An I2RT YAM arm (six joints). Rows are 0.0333 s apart.
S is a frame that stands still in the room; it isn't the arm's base.
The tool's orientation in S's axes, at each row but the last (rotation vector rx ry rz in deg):
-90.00 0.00 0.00
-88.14 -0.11 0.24
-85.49 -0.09 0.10
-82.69 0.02 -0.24
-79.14 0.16 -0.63
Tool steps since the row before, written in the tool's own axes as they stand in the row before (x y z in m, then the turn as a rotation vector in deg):
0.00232 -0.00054 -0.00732 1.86 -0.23 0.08
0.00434 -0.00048 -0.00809 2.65 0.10 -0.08
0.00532 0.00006 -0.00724 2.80 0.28 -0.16
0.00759 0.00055 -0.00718 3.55 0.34 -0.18
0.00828 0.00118 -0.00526 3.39 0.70 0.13
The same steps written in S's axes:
0.00232 -0.00732 0.00054 1.86 0.08 0.23
0.00437 -0.00808 0.00021 2.65 -0.07 -0.11
0.00534 -0.00720 -0.00063 2.80 -0.13 -0.29
0.00757 -0.00708 -0.00144 3.55 -0.15 -0.35
0.00824 -0.00502 -0.00211 3.40 0.23 -0.65

